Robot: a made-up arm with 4 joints.
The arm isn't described. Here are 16 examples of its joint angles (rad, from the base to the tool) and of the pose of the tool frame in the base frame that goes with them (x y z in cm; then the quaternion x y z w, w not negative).
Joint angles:
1: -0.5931 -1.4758 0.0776 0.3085
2: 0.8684 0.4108 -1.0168 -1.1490
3: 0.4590 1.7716 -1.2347 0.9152
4: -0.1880 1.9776 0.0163 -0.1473
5: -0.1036 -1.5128 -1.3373 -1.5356
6: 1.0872 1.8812 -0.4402 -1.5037
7: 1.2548 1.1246 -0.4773 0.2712
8: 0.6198 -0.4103 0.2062 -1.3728
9: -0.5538 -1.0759 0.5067 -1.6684
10: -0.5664 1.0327 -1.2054 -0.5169
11: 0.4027 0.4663 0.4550 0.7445
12: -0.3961 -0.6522 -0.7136 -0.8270
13: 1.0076 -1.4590 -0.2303 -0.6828
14: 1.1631 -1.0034 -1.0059 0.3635
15: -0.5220 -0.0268 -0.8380 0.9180
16: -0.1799 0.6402 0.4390 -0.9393
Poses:
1: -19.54 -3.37 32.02 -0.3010 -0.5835 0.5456 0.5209
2: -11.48 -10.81 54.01 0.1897 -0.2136 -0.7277 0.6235
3: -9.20 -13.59 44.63 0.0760 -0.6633 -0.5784 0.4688
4: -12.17 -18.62 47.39 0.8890 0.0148 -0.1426 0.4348
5: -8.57 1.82 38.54 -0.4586 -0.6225 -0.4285 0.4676
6: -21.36 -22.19 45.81 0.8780 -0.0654 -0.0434 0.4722
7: -16.95 -12.25 51.01 0.1899 -0.7179 -0.6020 0.2936
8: -9.55 0.37 51.35 0.1229 0.0796 -0.3670 0.9186
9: -22.91 5.01 39.19 -0.3701 0.2650 0.0094 0.8903
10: -11.88 -5.24 49.38 0.1934 -0.1671 -0.1738 0.9510
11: -17.73 -3.81 51.18 0.4308 -0.7475 -0.1310 0.4883
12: -17.62 3.07 41.67 -0.2597 -0.4501 -0.0566 0.8525
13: -2.60 -7.03 38.20 -0.5749 -0.1668 -0.5078 0.6195
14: -6.85 -13.16 43.24 -0.8558 -0.3540 -0.1623 0.3405
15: -14.41 -1.83 43.02 -0.0494 -0.8744 0.2633 0.4045
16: -17.37 -9.57 55.72 0.5145 0.1745 0.2279 0.8080
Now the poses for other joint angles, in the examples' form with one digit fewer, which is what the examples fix.
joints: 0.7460 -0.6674 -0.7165 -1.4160
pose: -4.4 -3.6 48.2 -0.171 -0.162 -0.716 0.657
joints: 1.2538 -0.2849 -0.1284 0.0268
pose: -6.9 -6.3 48.9 -0.217 -0.571 -0.493 0.620
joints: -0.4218 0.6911 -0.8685 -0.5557
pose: -14.6 -4.1 50.8 0.206 -0.225 -0.124 0.944
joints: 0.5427 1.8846 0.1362 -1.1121
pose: -18.1 -23.0 46.0 0.887 -0.019 0.169 0.430
